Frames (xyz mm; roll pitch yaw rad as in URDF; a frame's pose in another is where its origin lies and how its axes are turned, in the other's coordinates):
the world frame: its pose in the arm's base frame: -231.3 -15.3 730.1 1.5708 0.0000 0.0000
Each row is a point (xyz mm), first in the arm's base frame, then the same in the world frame.
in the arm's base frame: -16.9 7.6 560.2
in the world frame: 214.4 -169.9 -22.9
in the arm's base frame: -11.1 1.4 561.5
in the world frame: 220.2 -168.6 -16.7
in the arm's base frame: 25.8 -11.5 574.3
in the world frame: 257.1 -155.8 -3.8
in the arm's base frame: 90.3 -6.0 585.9
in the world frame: 321.6 -144.2 -9.3
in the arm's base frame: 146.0 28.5 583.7
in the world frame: 377.3 -146.4 -43.8
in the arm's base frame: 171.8 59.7 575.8
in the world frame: 403.1 -154.3 -75.0
